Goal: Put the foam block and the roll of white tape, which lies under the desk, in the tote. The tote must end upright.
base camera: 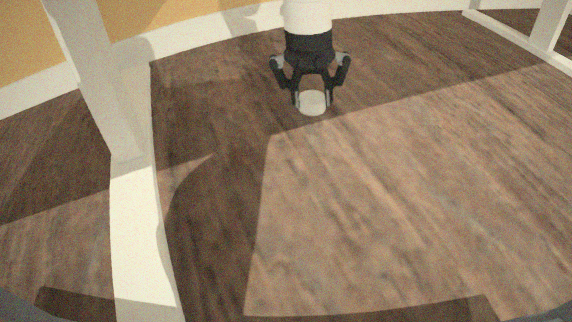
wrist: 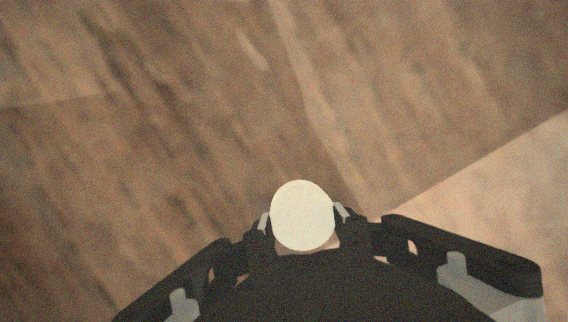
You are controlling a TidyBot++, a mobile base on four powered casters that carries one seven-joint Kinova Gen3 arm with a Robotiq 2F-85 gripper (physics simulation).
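Places are measured from the arm's base along level axes (x ahead, y up, z right), in centimetres.
Pixels of known places: gripper, fingertip midpoint: (base camera: 312, 104) (wrist: 302, 219).
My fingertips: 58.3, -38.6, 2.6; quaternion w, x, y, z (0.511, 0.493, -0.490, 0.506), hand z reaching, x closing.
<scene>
Behind a point stands the place of what it marks, as x, y, z.
The roll of white tape (base camera: 312, 102) {57.1, -37.3, 2.5} (wrist: 302, 215) {59.0, -37.3, 2.6} is a short white cylinder with its round face up, at the top middle in the base camera view and at the lower middle in the wrist view. My gripper (base camera: 312, 98) {58.3, -38.6, 2.6} (wrist: 302, 219) {58.3, -38.6, 2.6} points down and is shut on the roll, one finger against each side. The roll is at or close to the floor; the exact height cannot be told. The foam block and the tote do not show in either view.
A pale desk leg (base camera: 95, 75) {44.1, -20.6, -27.4} meets a white floor bar (base camera: 135, 240) at the left. Another leg (base camera: 549, 25) {92.9, -28.6, 83.7} stands at the top right on a white rail (base camera: 505, 34) {105.2, -38.3, 77.0}. A white baseboard (base camera: 200, 37) {92.2, -36.9, -26.6} runs along the orange wall (base camera: 135, 20) {87.0, -26.5, -42.5} behind the gripper.
</scene>
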